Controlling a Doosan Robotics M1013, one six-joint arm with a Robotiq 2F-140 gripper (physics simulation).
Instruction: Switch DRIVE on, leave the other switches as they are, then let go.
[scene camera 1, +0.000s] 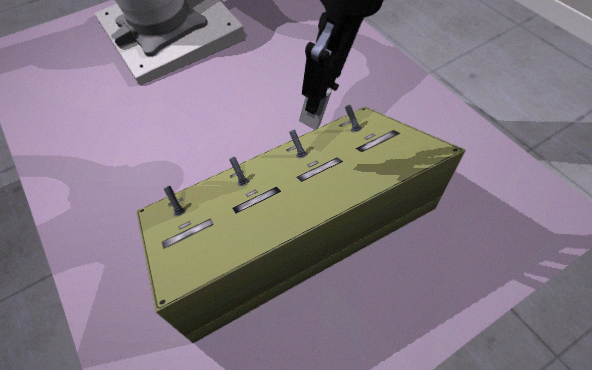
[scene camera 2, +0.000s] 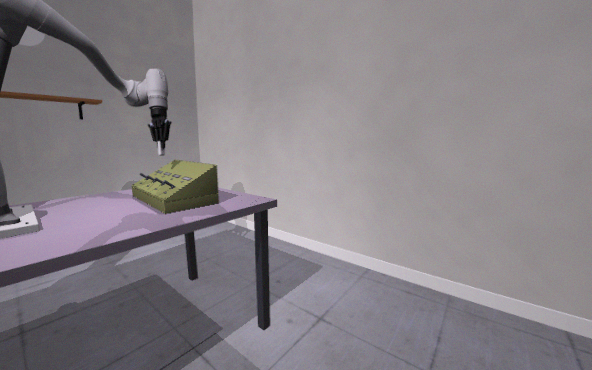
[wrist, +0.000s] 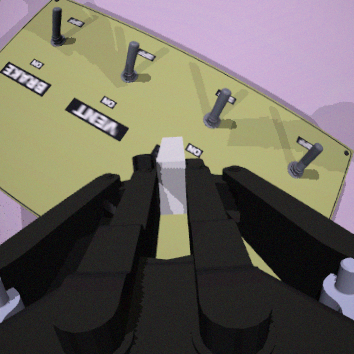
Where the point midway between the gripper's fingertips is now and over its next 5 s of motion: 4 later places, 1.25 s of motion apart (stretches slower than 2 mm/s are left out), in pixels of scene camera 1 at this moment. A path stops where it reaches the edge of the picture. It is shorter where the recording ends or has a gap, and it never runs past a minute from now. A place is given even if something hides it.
The gripper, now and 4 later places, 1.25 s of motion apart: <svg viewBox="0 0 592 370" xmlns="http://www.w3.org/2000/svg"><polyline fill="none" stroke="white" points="309,122 273,95 289,131 304,134 317,111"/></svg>
